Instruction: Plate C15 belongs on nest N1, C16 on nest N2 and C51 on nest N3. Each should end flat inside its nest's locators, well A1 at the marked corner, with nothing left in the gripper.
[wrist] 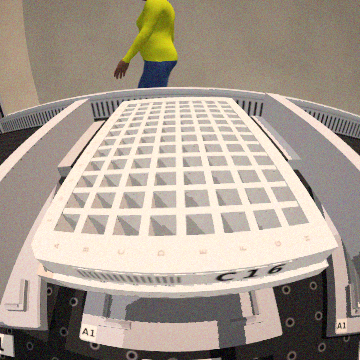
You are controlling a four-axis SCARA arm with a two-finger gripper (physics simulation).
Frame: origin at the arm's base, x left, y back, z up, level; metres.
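Seen in the pictures: gripper, fingertip midpoint: (pixel 177 106).
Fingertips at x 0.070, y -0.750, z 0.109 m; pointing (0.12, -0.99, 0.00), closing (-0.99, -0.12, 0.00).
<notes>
Pixels of each thing's top centre, then the offset from my fingertips to it. "spot": a spot on its surface instead.
- plate C16 at its top centre: (pixel 177 132) dx -0.003, dy +0.024, dz -0.005 m
- pale nest at its top centre: (pixel 177 230) dx -0.001, dy +0.023, dz -0.080 m
- cut-off tag at a spot on its surface: (pixel 6 345) spot: dx +0.114, dy +0.151, dz -0.094 m
- third nest at a spot on its surface: (pixel 344 312) spot: dx -0.123, dy +0.093, dz -0.084 m
- slatted rim at a spot on its surface: (pixel 200 94) spot: dx -0.012, dy -0.253, dz -0.056 m
My gripper (pixel 177 106) is shut on plate C16 (pixel 185 255), a white gridded plate, by its two long sides. The plate is level, with its C16 label facing the camera and letter A at the near left. A pale nest (pixel 185 336) shows below and beyond the plate's near edge, with its A1 mark (pixel 88 332) at the near left. The plate appears above this nest; the gap and the far locators are hidden. This nest's number does not show. Plates C15 and C51 do not show.
Another nest (pixel 20 317) stands at the left, near a cut-off tag (pixel 6 345) ending in 1. A third nest (pixel 344 312) with an A1 mark is at the right edge. A slatted rim (pixel 200 94) runs behind. A person (pixel 159 35) in a yellow top stands beyond it.
</notes>
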